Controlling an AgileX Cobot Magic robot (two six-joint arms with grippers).
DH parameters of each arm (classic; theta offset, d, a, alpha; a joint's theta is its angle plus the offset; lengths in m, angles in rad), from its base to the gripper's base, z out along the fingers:
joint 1: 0 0.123 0 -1.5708
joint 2: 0.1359 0 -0.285 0
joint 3: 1.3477 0 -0.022 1.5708
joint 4: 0 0.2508 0 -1.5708
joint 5: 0 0 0.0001 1.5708
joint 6: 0 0.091 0 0
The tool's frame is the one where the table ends.
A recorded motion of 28 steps. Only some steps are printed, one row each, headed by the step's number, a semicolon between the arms.
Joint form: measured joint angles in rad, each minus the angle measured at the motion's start. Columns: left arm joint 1, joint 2, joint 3, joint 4, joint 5, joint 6; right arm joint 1, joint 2, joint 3, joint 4, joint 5, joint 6.
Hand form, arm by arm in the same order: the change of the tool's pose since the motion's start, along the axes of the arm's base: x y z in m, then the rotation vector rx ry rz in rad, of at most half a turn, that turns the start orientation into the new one. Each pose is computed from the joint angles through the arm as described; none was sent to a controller.
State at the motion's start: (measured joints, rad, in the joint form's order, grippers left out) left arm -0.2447 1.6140 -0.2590 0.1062 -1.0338 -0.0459; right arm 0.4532 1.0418 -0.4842 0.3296 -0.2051 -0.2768
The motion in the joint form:
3: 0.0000 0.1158 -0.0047 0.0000 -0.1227 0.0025; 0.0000 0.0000 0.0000 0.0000 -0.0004 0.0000
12: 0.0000 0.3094 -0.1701 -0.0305 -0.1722 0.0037; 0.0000 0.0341 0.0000 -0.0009 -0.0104 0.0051
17: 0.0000 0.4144 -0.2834 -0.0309 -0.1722 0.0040; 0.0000 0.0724 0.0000 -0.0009 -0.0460 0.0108
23: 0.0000 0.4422 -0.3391 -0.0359 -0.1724 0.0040; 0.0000 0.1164 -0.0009 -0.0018 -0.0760 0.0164
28: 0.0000 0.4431 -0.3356 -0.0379 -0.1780 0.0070; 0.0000 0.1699 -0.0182 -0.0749 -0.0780 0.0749
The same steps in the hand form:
3: 0.0056 -0.0019 -0.0159 -0.0126 -0.0083 -0.0038; 0.0000 0.0000 0.0000 0.0001 -0.0004 -0.0001
12: 0.0495 -0.0104 -0.0368 -0.0259 -0.0270 0.0252; 0.0047 0.0020 -0.0064 -0.0082 0.0226 -0.0040
17: 0.0765 -0.0172 -0.0510 -0.0278 -0.0351 0.0254; 0.0105 0.0037 -0.0119 -0.0102 0.0263 -0.0156
23: 0.0899 -0.0201 -0.0511 -0.0358 -0.0621 0.0301; 0.0168 0.0058 -0.0191 -0.0170 0.0388 -0.0251
28: 0.0892 -0.0197 -0.0514 -0.0340 -0.0641 0.0314; 0.0246 0.0115 -0.0257 -0.0355 0.0626 -0.0032

